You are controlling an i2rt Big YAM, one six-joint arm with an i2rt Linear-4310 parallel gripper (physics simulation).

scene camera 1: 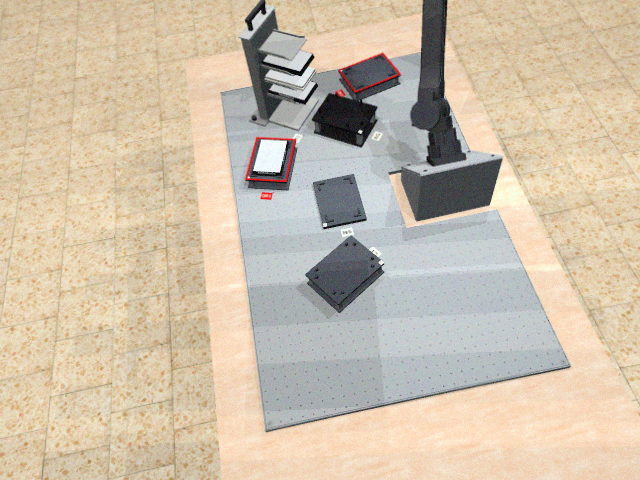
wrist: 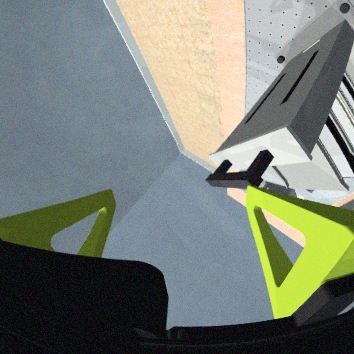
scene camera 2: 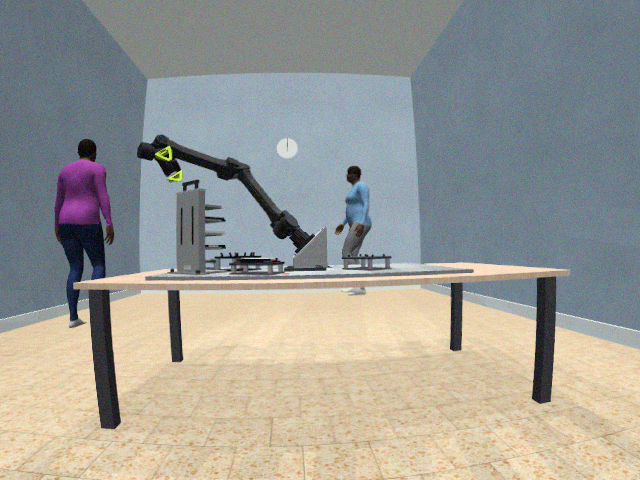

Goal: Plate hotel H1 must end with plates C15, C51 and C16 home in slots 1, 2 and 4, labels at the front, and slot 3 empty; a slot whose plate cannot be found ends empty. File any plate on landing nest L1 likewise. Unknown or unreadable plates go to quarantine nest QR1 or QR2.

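Frame: origin at the arm's base, x right, y ahead, z up, level; metres.
Where they show: gripper, between the fingertips: (wrist: pixel 178 195) (scene camera 2: pixel 175 170); arm's base, origin of its link: (scene camera 1: pixel 446 160) (scene camera 2: pixel 306 244).
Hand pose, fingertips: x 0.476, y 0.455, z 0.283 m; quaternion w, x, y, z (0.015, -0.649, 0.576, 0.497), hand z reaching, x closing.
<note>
Each offset is from my fingertips to the top centre of the thing. "pt": to the spot under its first point.
The plate hotel (scene camera 1: pixel 253 77) (scene camera 2: pixel 190 253) (wrist: pixel 272 115) is a grey upright tower with a black top handle. Three plates show on its levels: an upper white one with black edging @(dx -0.103, dy -0.076, dz -0.177 m) (scene camera 1: pixel 289 60), a white middle one @(dx -0.103, dy -0.076, dz -0.230 m) (scene camera 1: pixel 288 77) and a lower one with black edging @(dx -0.103, dy -0.076, dz -0.284 m) (scene camera 1: pixel 292 91). A grey top sheet @(pt dx -0.094, dy -0.064, dz -0.138 m) (scene camera 1: pixel 281 44) is above them. Their codes cannot be read. Another white-topped plate @(dx -0.319, dy +0.015, dz -0.336 m) (scene camera 1: pixel 270 156) lies on a red-rimmed nest @(pt dx -0.384, dy +0.032, dz -0.385 m) (scene camera 1: pixel 268 184). My gripper (scene camera 2: pixel 170 164) (wrist: pixel 178 195) is open and empty, above the hotel and its handle; scene camera 1 does not show it.
A second red-rimmed nest @(dx -0.014, dy -0.323, dz -0.344 m) (scene camera 1: pixel 369 72) bears no plate. A black raised nest @(dx -0.196, dy -0.220, dz -0.314 m) (scene camera 1: pixel 345 116) stands beside the hotel. A low dark nest @(dx -0.480, dy -0.163, dz -0.372 m) (scene camera 1: pixel 339 200) and a raised, turned one @(dx -0.726, dy -0.147, dz -0.330 m) (scene camera 1: pixel 345 271) are nearer the mat's middle. The arm's wedge base (scene camera 1: pixel 452 188) stands opposite. Two people are behind the table.
</note>
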